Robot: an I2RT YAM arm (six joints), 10 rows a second.
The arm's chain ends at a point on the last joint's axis. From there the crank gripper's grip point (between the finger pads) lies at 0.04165 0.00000 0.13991 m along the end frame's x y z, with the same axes.
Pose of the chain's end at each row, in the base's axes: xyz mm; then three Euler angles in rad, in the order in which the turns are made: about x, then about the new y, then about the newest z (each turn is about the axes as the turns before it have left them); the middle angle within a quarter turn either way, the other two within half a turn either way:
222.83 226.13 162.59 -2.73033 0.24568 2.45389
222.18 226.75 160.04 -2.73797 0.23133 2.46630
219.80 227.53 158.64 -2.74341 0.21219 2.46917
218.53 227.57 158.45 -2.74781 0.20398 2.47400
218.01 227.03 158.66 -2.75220 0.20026 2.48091
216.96 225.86 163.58 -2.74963 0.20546 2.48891
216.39 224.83 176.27 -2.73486 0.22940 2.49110
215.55 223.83 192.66 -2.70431 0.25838 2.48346
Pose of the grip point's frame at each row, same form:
225.64 259.28 20.45 -2.73033 0.24568 2.45389
222.61 259.22 17.72 -2.73797 0.23133 2.46630
217.41 259.31 16.18 -2.74341 0.21219 2.46917
214.84 258.87 15.91 -2.74781 0.20398 2.47400
213.61 257.92 16.06 -2.75220 0.20026 2.48091
213.11 257.38 21.10 -2.74963 0.20546 2.48891
215.93 258.55 34.24 -2.73486 0.22940 2.49110
219.44 261.60 51.71 -2.70431 0.25838 2.48346

